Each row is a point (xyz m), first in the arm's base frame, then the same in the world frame.
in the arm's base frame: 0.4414 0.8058 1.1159
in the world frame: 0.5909 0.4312 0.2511
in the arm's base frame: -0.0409 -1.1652 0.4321
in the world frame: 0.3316 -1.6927 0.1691
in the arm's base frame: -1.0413 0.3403 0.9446
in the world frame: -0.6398 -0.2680 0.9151
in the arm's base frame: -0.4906 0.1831 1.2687
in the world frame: 0.0180 -0.2655 0.9338
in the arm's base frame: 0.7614 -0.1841 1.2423
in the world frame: 1.1588 -0.4463 0.3265
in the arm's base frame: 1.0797 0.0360 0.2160
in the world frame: 0.8972 -0.4271 -0.7385
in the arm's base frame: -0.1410 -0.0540 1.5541
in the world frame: 0.5056 -0.3776 1.0315
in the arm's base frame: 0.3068 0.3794 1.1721
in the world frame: 0.6045 0.0147 0.4228
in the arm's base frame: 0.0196 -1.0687 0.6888
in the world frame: 0.4801 -1.5317 0.3449
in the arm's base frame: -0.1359 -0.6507 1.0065
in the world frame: 0.3964 -1.0780 0.6398
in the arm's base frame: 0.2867 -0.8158 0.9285
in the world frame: 0.7591 -1.1947 0.3813
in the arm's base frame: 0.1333 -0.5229 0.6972
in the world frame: 0.4504 -0.9884 0.2233
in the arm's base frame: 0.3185 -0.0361 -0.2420
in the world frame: 0.0525 -0.7114 -0.7350
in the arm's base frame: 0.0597 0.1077 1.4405
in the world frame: 0.5846 -0.2197 0.8121
